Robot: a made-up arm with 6 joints. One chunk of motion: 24 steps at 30 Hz.
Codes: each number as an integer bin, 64 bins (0 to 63) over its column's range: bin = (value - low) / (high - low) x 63, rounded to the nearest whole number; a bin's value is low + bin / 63 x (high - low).
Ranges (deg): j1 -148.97..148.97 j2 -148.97..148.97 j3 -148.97..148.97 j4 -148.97..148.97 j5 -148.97..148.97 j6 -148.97..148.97
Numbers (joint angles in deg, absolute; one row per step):
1: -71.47 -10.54 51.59 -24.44 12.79 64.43
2: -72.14 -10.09 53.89 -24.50 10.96 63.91
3: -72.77 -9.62 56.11 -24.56 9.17 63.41
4: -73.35 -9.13 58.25 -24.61 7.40 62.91
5: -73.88 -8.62 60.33 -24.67 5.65 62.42
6: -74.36 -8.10 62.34 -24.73 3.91 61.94
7: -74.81 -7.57 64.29 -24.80 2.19 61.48
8: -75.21 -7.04 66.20 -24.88 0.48 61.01
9: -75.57 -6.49 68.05 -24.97 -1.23 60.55
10: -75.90 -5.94 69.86 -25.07 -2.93 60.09
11: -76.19 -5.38 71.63 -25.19 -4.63 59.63
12: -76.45 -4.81 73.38 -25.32 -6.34 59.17
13: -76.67 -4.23 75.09 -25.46 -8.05 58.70
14: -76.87 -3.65 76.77 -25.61 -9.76 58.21
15: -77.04 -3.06 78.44 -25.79 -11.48 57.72
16: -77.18 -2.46 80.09 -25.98 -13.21 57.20
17: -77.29 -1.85 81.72 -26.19 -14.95 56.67
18: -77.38 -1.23 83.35 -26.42 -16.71 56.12
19: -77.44 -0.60 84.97 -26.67 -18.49 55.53
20: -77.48 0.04 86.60 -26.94 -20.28 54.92
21: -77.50 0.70 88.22 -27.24 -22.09 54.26
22: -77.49 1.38 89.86 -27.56 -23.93 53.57
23: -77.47 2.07 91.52 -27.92 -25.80 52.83
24: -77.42 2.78 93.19 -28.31 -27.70 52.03
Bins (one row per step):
1: 16 29 42 26 34 45
2: 16 29 43 26 34 45
3: 16 29 43 26 33 45
4: 16 30 44 26 33 45
5: 16 30 44 26 33 45
6: 16 30 45 26 32 45
7: 16 30 45 26 32 45
8: 16 30 45 26 32 44
9: 16 30 46 26 31 44
10: 15 30 46 26 31 44
11: 15 30 47 26 31 44
12: 15 30 47 26 30 44
13: 15 31 47 26 30 44
14: 15 31 48 26 29 44
15: 15 31 48 26 29 44
16: 15 31 48 26 29 44
17: 15 31 49 26 28 43
18: 15 31 49 26 28 43
19: 15 31 49 26 28 43
20: 15 32 50 26 27 43
21: 15 32 50 26 27 43
22: 15 32 51 26 26 43
23: 15 32 51 26 26 43
24: 15 32 51 26 26 43

